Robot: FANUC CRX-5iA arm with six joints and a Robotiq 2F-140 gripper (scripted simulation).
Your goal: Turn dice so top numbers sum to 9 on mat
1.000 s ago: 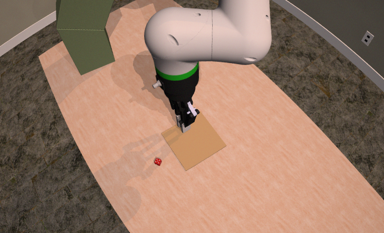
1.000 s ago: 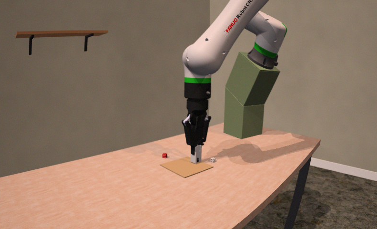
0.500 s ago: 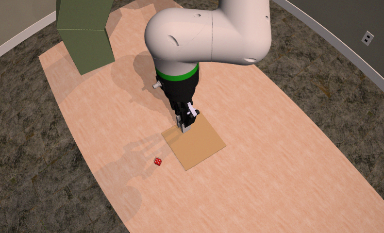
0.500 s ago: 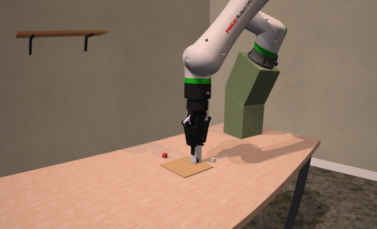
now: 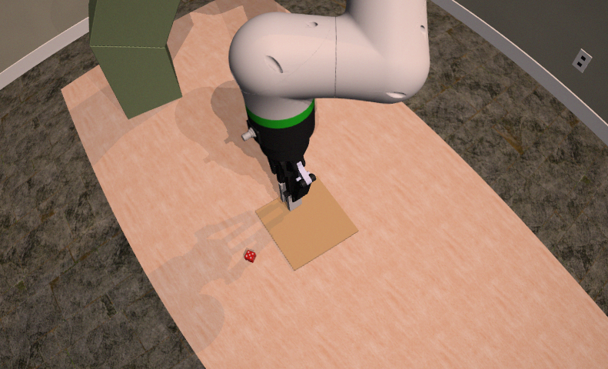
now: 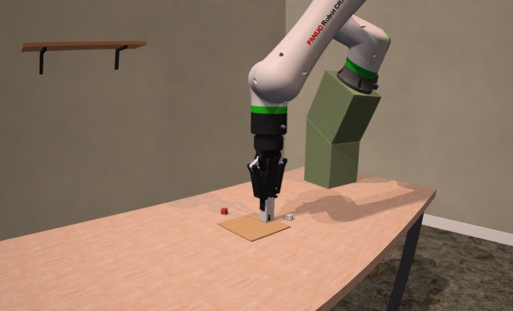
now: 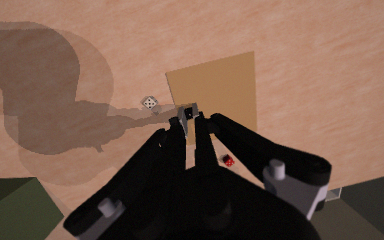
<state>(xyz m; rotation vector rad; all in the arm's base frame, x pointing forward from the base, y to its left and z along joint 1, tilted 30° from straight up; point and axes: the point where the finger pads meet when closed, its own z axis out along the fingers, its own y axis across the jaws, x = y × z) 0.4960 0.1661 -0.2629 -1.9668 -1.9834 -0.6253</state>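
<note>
The black die lies 30 mm below my hand. The rest, counted from my hand: tan square mat 50 mm ahead, 40 mm below; white die 60 mm behind, 30 mm to the left, 30 mm below; red die 120 mm to the right, 50 mm ahead, 30 mm below.
</note>
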